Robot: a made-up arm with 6 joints.
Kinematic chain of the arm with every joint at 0, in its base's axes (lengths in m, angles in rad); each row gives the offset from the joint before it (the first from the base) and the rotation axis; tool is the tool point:
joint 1: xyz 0 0 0.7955 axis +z
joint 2: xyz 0.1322 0 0 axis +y
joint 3: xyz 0 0 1.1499 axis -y
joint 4: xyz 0 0 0.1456 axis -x
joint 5: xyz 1.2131 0 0 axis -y
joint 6: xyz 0.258 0 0 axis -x
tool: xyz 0 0 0
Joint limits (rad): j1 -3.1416..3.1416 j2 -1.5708..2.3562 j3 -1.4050..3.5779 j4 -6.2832..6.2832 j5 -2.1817..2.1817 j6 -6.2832..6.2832
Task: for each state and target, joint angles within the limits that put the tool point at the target. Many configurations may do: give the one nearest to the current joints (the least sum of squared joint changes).
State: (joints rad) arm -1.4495 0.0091 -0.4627 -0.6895 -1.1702 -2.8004
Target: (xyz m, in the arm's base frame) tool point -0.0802 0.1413 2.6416
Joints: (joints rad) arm -0.9920 -0.9366 0.2036 -0.0434 -1.1343 -2.8004
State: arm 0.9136 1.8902 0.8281 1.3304 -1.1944 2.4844
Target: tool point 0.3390 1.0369 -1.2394
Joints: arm 1.4598 2.2361 0.6328 1.2597 -1.1292 2.4844
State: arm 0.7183 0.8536 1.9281 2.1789 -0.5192 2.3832
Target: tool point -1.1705 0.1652 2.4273
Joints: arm -0.2170 0.0569 2.7058 2.2872 -0.4852 2.3832
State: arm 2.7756 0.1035 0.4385 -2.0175 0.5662 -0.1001
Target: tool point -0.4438 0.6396 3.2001
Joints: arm 2.3327 -0.0576 0.9342 -1.9388 0.5239 -0.1001
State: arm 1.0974 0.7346 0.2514 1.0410 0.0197 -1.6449
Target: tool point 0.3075 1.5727 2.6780
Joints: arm 1.3656 0.1710 0.5961 1.0385 0.0876 -1.6449
